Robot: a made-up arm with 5 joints.
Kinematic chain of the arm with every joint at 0, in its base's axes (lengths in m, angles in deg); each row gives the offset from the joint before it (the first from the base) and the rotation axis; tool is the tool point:
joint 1: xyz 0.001 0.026 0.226 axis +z
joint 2: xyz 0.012 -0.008 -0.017 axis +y
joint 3: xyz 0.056 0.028 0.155 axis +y
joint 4: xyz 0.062 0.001 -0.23 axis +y
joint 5: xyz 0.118 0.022 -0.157 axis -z
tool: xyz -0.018 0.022 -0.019
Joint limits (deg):
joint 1: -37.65..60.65
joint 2: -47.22..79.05
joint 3: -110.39..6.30
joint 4: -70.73..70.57
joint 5: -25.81..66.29
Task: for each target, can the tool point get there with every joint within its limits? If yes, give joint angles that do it. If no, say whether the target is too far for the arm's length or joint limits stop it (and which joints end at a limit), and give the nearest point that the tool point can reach.
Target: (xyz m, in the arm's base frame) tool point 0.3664 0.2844 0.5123
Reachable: yes | joints 26.26 -10.77 -64.34 -19.27 57.04
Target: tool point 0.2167 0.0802 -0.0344
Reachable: yes | joints -2.18 -7.34 -5.24 25.58 -7.73
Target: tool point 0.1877 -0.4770 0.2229
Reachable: no: joint limits stop it (at a limit: joint 1, joint 5) | nearest point 0.3949 -0.2085 0.2229 | short by 0.339 m
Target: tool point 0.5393 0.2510 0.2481
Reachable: yes | joints 15.78 38.67 -88.88 -18.13 56.71
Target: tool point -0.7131 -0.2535 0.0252
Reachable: no: too far | nearest point -0.2560 -0.0746 0.0786 | short by 0.494 m
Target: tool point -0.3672 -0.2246 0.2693
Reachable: no: joint limits stop it (at a limit: joint 2, joint 3, joint 5) | nearest point -0.2136 -0.1200 0.1909 | short by 0.202 m
